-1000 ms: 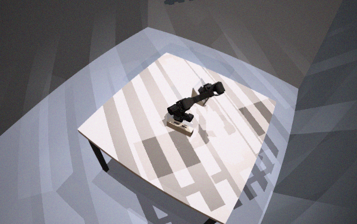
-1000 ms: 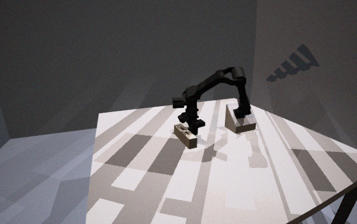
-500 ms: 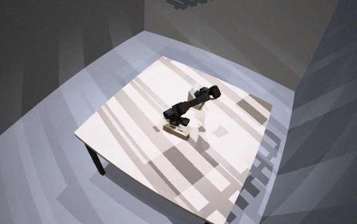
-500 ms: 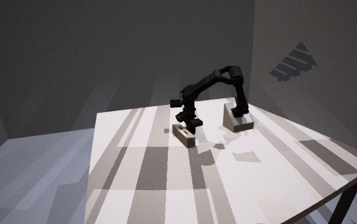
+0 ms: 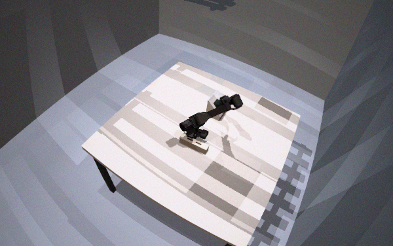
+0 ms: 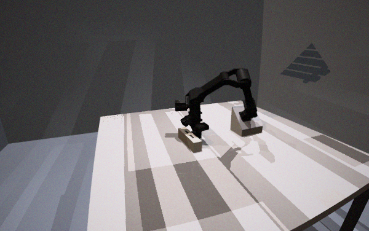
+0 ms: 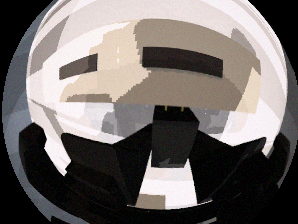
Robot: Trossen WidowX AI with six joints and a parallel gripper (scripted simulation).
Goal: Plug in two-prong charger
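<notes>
Now: the black two-prong charger 20 mm ahead of my gripper tip and 10 mm above it.
</notes>
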